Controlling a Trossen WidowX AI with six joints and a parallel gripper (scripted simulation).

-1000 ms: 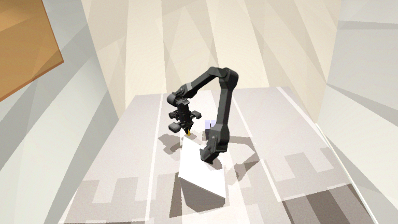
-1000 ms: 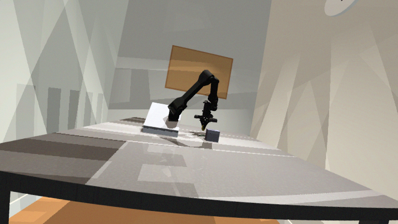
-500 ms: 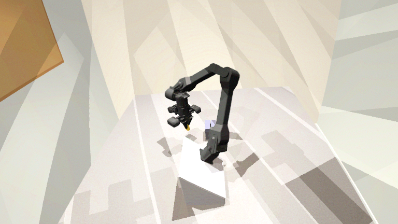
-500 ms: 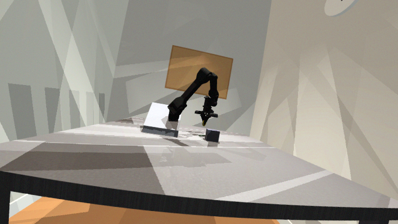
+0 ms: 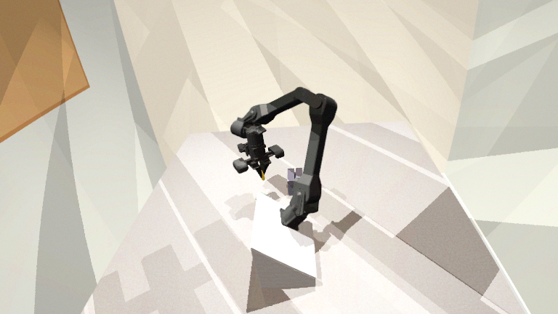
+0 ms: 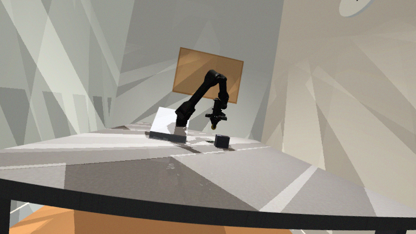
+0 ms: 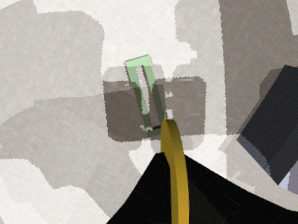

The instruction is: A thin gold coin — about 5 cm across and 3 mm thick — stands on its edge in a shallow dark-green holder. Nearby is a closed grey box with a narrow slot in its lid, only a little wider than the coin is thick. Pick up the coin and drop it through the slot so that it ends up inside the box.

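Right now my gripper tip is 1 cm below the gold coin.
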